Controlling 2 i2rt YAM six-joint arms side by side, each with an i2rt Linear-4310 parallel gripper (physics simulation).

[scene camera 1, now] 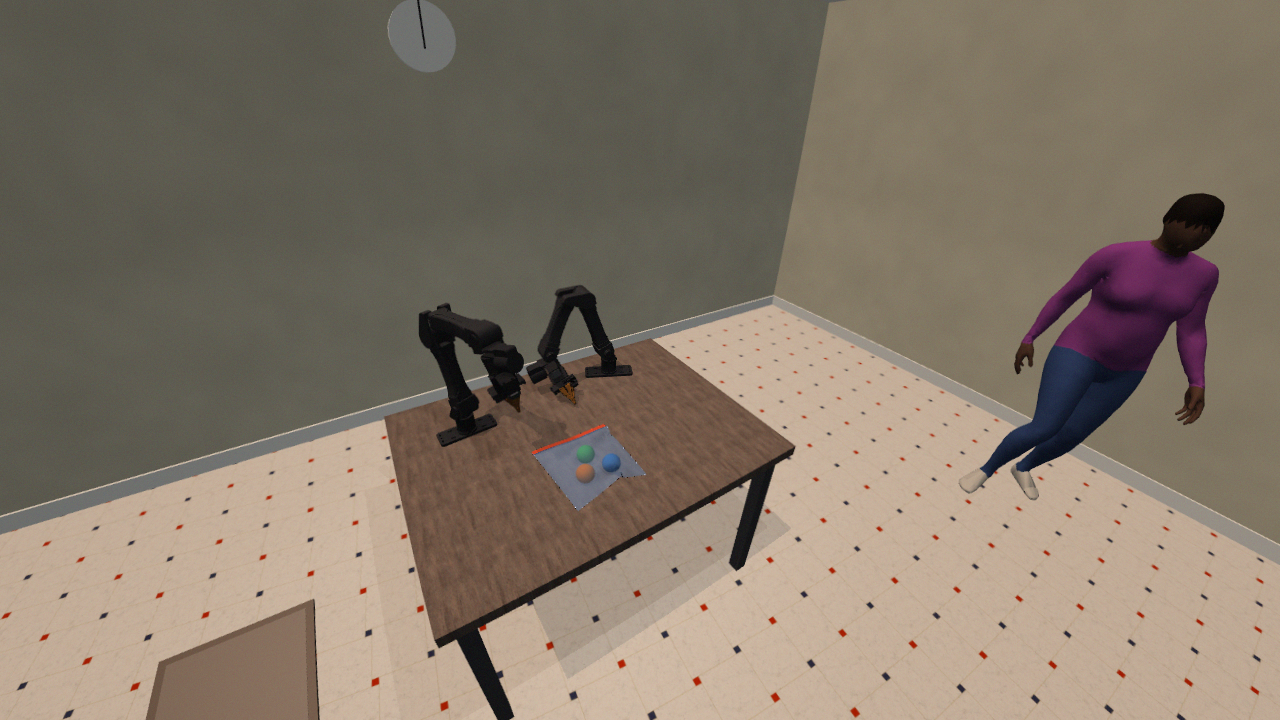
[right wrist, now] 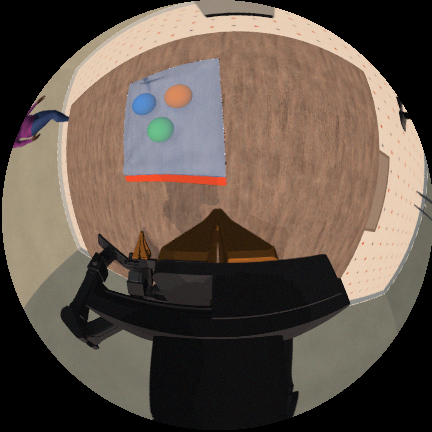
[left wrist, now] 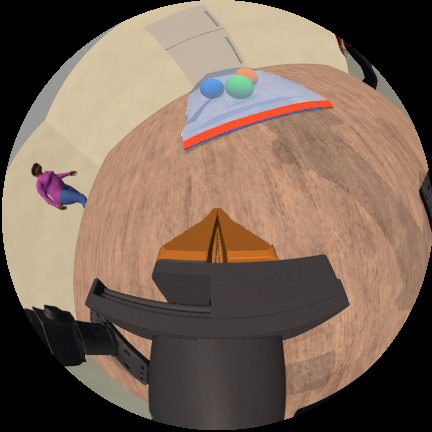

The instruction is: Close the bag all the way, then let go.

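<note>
A bluish see-through bag [scene camera 1: 557, 467] [left wrist: 210, 107] [right wrist: 200, 135] lies flat on the table, with a red strip [scene camera 1: 569, 439] [left wrist: 260, 118] [right wrist: 175, 179] along the edge nearest the arms. It holds a green ball [scene camera 1: 584, 453] [left wrist: 239, 87] [right wrist: 160, 129], an orange ball [scene camera 1: 584, 472] [left wrist: 247, 76] [right wrist: 178, 96] and a blue ball [scene camera 1: 611, 462] [left wrist: 212, 88] [right wrist: 144, 104]. My left gripper [scene camera 1: 573, 401] [left wrist: 216, 214] is shut and empty, above the table on the strip's side of the bag. My right gripper [scene camera 1: 518, 409] [right wrist: 217, 214] is shut and empty, also apart from the strip.
The wooden table [scene camera 1: 501, 555] [left wrist: 150, 200] [right wrist: 300, 125] bears both arm bases. My two grippers are near each other. A person in a purple top [scene camera 1: 1141, 304] [left wrist: 51, 187] is beyond the table, at the right of scene camera 1. A brown panel [scene camera 1: 241, 667] is at the lower left there.
</note>
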